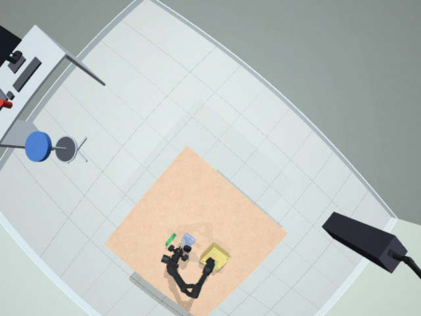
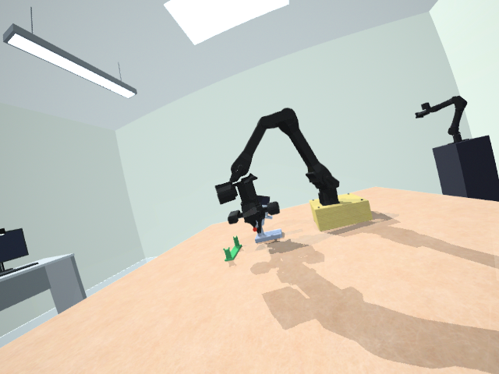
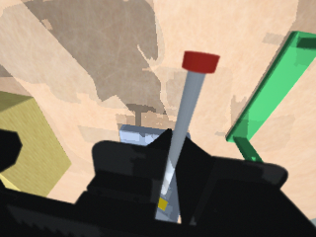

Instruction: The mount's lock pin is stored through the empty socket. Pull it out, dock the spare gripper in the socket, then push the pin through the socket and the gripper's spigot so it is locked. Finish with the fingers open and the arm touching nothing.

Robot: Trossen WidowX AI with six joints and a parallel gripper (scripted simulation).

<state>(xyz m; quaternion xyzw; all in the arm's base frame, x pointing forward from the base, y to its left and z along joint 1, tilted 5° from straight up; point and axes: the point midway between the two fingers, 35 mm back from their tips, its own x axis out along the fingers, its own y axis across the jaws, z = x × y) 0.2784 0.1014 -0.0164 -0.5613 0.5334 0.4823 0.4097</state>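
Now: the mount 80 mm to the right of my gripper tip. From my gripper tip the other things lie so: spare gripper 10 mm behind, 80 mm to the right, 70 mm above; then green stand 110 mm ahead, 40 mm to the left, 20 mm below.
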